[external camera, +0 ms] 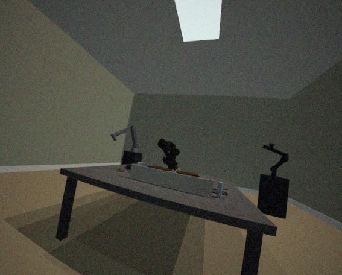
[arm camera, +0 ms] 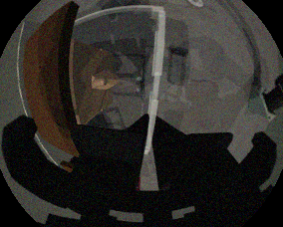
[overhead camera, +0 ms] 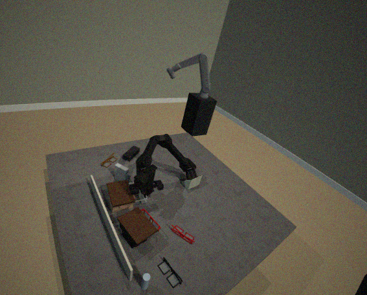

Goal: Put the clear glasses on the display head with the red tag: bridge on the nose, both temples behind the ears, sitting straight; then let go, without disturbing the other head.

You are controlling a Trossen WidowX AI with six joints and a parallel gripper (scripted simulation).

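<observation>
The brown-topped head is 11 cm ahead of my gripper tip, 4 cm to the right of it and 1 cm below it. Round my gripper tip: pale rail: 23 cm ahead, 7 cm to the left, 1 cm below; white block: 7 cm ahead, 25 cm to the right, 1 cm below; stand: 10 cm behind, 24 cm to the right, 4 cm below.
</observation>
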